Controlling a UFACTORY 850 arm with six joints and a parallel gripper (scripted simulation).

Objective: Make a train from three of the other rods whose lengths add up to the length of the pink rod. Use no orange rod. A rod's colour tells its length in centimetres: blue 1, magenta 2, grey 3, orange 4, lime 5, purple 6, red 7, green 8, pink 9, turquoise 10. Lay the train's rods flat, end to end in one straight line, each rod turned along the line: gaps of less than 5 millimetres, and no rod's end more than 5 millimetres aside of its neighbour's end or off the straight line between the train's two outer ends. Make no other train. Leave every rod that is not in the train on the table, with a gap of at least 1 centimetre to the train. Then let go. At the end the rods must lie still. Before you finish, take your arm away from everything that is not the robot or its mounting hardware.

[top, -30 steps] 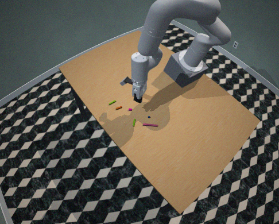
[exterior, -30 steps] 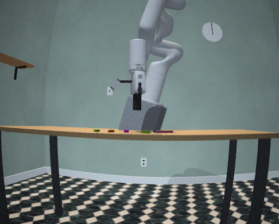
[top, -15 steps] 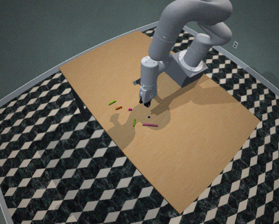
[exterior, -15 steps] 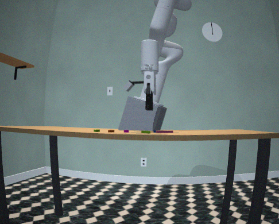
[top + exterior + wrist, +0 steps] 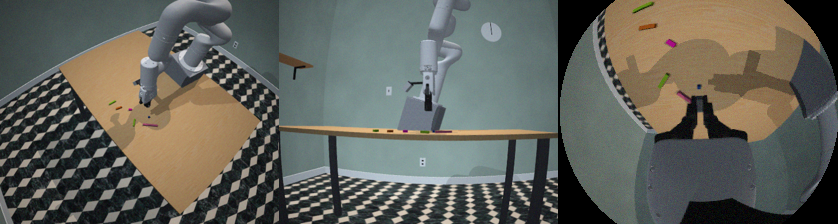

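Right now the blue rod is 30 mm to the left of my hand and 110 mm below it. From my hand the other things lie so: magenta rod: 60 mm ahead, 90 mm to the right, 110 mm below; then pink rod: 30 mm ahead, 80 mm to the left, 110 mm below; then grey rod: 20 mm below.
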